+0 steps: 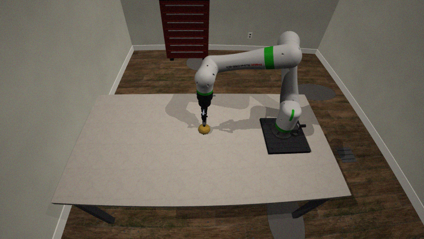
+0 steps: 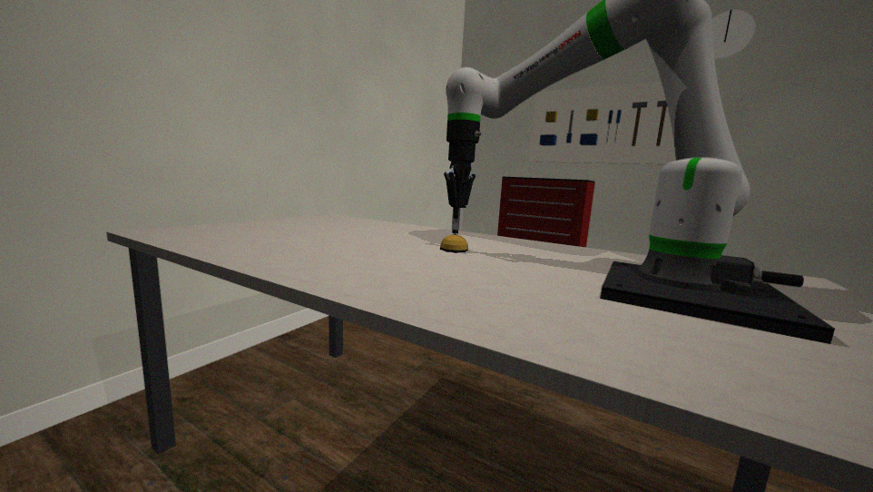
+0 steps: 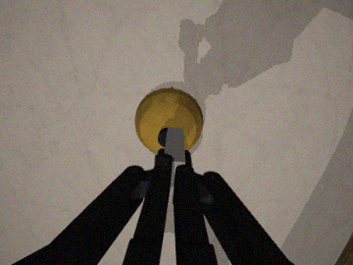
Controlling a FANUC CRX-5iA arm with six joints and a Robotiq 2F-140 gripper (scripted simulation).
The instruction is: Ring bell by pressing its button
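The bell button lies 4 cm below my hand and 1 cm to the left of it. The rest, counted from my hand: small yellow dome bell (6 cm below, 1 cm to the left).
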